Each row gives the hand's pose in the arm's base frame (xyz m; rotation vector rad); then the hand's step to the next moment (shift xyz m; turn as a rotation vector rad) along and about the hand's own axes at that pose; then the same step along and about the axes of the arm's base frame.
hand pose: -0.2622 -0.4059 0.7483 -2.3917 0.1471 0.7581
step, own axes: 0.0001 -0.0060 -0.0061 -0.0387 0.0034 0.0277
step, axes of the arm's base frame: 0.0047 0.0012 0.0070 -0.0465 0.0107 0.0018
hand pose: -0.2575 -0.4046 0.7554 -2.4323 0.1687 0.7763
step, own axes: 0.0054 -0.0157 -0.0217 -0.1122 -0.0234 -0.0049
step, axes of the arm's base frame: 0.0196 0.0011 0.0190 -0.0833 0.0108 0.0781
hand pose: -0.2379 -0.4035 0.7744 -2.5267 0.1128 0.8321
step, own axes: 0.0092 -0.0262 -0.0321 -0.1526 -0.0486 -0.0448
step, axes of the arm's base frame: 0.0306 0.0089 0.0280 -0.0891 0.0119 0.1399
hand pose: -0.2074 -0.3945 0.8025 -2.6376 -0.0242 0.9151
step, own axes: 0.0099 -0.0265 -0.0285 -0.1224 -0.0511 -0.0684
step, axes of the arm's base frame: 0.0276 0.0171 0.0236 -0.0507 0.0106 0.1400
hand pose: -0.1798 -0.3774 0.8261 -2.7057 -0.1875 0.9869
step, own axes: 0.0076 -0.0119 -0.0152 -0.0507 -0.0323 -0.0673
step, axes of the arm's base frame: 0.0152 0.0100 0.0099 0.0039 0.0075 0.0898
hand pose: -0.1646 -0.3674 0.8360 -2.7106 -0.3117 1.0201
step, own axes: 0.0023 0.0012 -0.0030 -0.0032 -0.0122 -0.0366
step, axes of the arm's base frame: 0.0038 -0.0009 0.0004 0.0206 0.0057 0.0322
